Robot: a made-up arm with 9 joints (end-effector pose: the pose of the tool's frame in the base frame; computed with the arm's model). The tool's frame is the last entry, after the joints. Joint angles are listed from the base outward.
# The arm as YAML. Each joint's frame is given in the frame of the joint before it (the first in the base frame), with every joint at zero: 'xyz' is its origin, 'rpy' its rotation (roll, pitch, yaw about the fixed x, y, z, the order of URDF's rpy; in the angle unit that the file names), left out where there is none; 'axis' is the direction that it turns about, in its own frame. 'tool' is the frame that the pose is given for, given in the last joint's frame.
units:
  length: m
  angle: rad
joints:
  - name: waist
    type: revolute
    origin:
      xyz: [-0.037, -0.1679, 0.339]
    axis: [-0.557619, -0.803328, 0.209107]
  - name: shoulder
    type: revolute
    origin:
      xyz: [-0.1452, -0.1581, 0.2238]
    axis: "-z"
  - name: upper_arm
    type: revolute
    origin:
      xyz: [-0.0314, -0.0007, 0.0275]
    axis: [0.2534, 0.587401, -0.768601]
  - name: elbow
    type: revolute
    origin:
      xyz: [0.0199, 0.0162, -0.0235]
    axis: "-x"
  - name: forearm
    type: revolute
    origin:
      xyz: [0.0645, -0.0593, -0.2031]
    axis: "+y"
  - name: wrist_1
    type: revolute
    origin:
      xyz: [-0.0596, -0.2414, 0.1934]
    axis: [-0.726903, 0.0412, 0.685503]
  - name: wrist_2
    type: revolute
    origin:
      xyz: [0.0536, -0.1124, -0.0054]
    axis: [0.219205, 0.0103, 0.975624]
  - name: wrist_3
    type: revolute
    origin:
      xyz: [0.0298, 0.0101, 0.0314]
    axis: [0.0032, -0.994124, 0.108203]
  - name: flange
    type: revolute
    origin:
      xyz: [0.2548, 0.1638, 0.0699]
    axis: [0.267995, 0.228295, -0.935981]
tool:
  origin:
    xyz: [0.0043, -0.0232, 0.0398]
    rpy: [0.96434, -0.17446, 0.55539]
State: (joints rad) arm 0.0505 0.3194 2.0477 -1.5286 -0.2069 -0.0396 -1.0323 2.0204 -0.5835
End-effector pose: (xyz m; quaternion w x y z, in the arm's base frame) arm -0.3486 -0.1725 0.5211 0.5581 -0.0574 0.1593 -0.8123
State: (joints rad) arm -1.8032 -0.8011 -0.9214 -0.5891 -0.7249 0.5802 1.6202 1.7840 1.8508
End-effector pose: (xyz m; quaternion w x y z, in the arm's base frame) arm -0.1675 -0.4366 -0.1559 0.6587 -0.5620 0.0794 -0.4940
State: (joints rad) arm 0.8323 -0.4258 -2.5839 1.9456 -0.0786 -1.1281 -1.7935 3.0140 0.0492
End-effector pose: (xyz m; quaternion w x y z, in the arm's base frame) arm -0.6103 -0.5315 0.4190 0.4499 -0.1156 0.7619 0.4514
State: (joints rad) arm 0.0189 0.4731 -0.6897 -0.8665 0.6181 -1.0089 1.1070 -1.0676 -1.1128
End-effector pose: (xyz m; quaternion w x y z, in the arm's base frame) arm 0.1593 -0.3494 0.5432 0.0712 -0.5831 -0.1576 -0.7937
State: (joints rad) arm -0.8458 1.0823 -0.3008 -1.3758 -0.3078 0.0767 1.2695 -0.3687 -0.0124
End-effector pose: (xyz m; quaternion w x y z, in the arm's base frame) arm -0.1665 -0.3834 0.5390 0.5980 0.6713 -0.2750 0.3408
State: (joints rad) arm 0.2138 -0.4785 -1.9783 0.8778 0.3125 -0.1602 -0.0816 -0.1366 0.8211
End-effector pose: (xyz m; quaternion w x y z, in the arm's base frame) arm -0.6445 -0.1254 0.8986 0.5059 0.1154 -0.4280 0.7400
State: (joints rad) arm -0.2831 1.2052 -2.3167 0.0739 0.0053 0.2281 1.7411 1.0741 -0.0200
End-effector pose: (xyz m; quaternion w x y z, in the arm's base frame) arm -0.2268 -0.3004 1.0951 0.0382 -0.2299 -0.5397 -0.8089
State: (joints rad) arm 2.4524 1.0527 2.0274 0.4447 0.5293 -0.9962 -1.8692 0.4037 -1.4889
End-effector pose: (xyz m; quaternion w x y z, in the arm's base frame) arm -0.1742 -0.7125 -0.4359 0.5525 0.8083 0.1948 -0.0589
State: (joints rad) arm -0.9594 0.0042 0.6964 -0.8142 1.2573 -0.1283 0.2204 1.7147 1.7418
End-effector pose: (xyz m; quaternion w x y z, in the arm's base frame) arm -0.3208 -0.5427 0.0890 0.1523 -0.3539 0.1488 0.9107
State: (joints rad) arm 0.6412 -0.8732 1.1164 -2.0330 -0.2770 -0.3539 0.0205 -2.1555 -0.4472
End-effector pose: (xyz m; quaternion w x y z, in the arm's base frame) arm -0.2249 -0.0032 0.2718 0.3414 -0.7571 -0.3951 -0.3926
